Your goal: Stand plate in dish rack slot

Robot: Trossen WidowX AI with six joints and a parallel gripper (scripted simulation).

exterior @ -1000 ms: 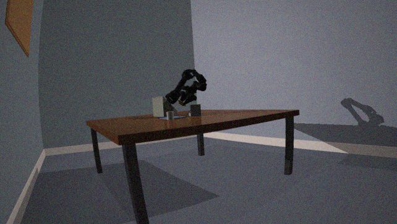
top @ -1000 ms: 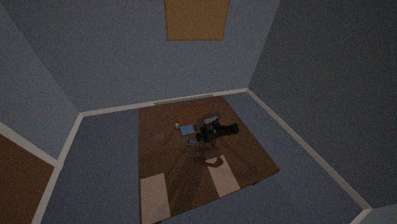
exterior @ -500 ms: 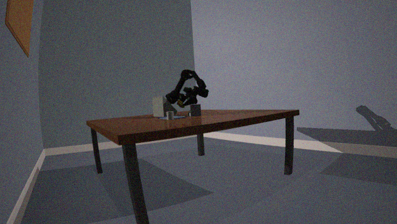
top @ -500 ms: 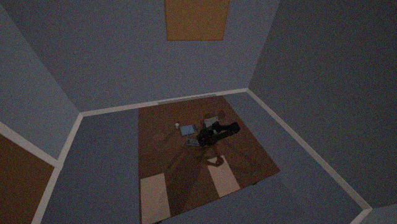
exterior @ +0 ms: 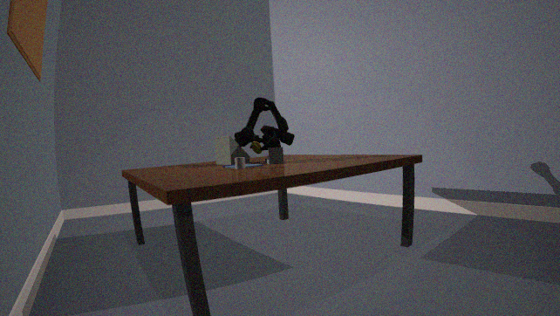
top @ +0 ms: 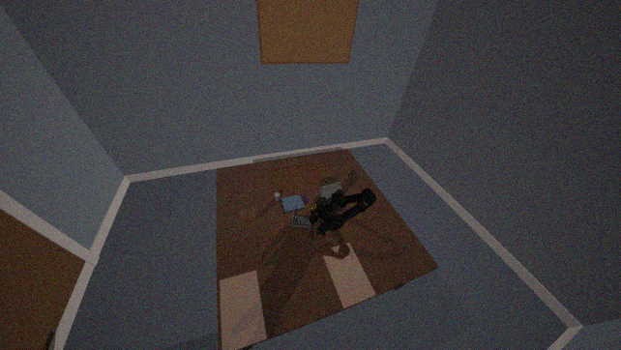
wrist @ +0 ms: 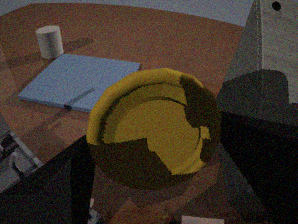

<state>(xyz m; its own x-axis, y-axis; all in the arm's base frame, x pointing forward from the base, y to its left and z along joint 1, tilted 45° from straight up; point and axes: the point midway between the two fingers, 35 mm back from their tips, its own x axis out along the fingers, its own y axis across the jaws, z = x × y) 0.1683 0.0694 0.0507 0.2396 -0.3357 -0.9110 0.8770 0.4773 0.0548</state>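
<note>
The grey dish rack lies 100 mm ahead of my gripper tip, 50 mm to the left of it and 50 mm below it. Round my gripper tip: blue mat: 130 mm to the right, 130 mm ahead, 80 mm below; yellow plate: 10 mm to the left; blue utensil: 150 mm to the right, 70 mm below, 20 mm ahead.
</note>
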